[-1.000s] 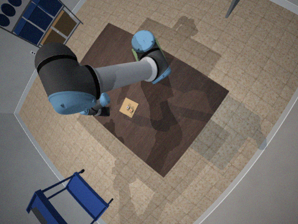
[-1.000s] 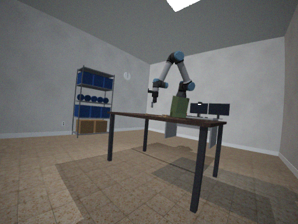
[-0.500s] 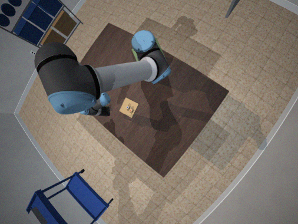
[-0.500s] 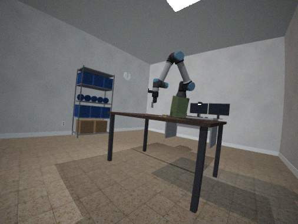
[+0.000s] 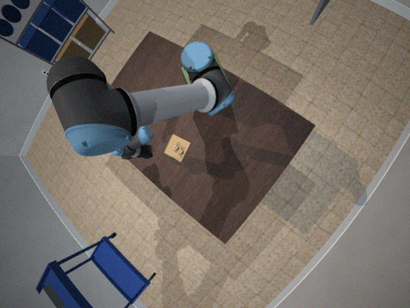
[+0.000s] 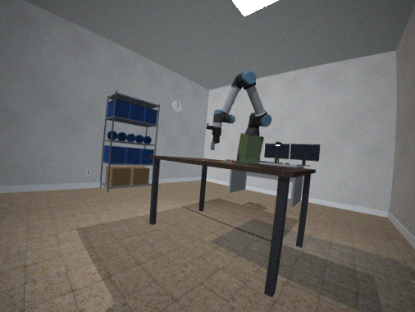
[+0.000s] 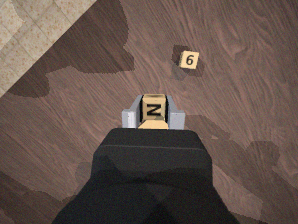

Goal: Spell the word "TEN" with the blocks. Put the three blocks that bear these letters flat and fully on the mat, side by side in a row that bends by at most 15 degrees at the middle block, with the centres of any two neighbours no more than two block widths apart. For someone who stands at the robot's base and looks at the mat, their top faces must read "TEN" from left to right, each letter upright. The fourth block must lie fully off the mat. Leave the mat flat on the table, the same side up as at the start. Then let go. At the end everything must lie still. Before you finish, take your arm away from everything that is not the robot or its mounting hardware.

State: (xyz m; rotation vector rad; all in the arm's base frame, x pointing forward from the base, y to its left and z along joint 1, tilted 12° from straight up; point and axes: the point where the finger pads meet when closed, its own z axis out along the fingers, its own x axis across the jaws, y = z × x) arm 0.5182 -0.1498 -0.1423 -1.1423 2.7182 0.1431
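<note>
The tan mat is 11 cm behind my hand, 10 cm to the left of it and 12 cm below it. Also, from my hand: N block (1 cm below).
</note>
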